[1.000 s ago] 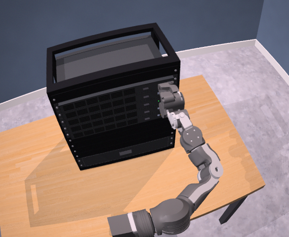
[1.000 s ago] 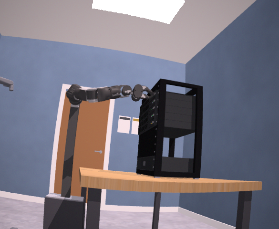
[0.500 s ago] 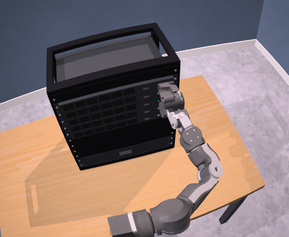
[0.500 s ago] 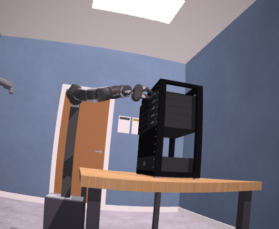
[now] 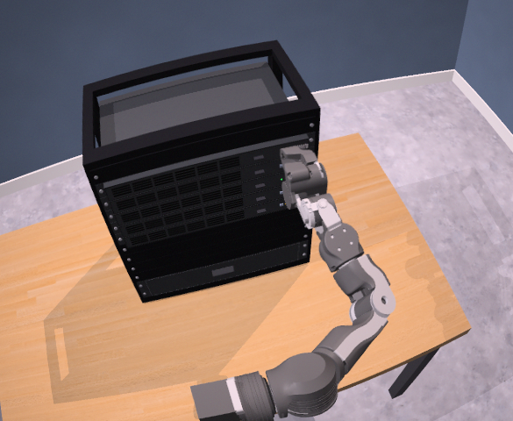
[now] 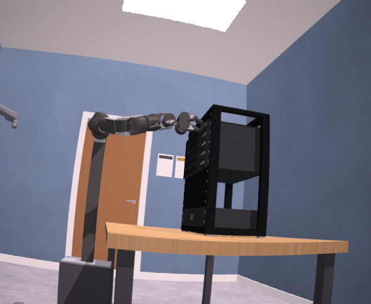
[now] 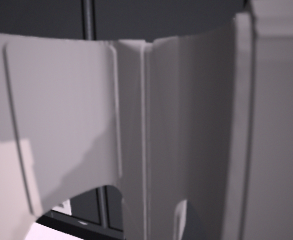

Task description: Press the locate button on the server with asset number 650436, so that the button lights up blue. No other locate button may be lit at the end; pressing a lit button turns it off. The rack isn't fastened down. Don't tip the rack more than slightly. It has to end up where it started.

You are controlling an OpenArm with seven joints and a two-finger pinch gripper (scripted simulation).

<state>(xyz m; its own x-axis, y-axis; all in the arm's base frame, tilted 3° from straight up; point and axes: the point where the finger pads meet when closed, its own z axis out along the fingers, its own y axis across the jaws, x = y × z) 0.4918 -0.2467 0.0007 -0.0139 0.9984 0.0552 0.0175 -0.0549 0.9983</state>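
Now: hand 1 cm short of the locate button.
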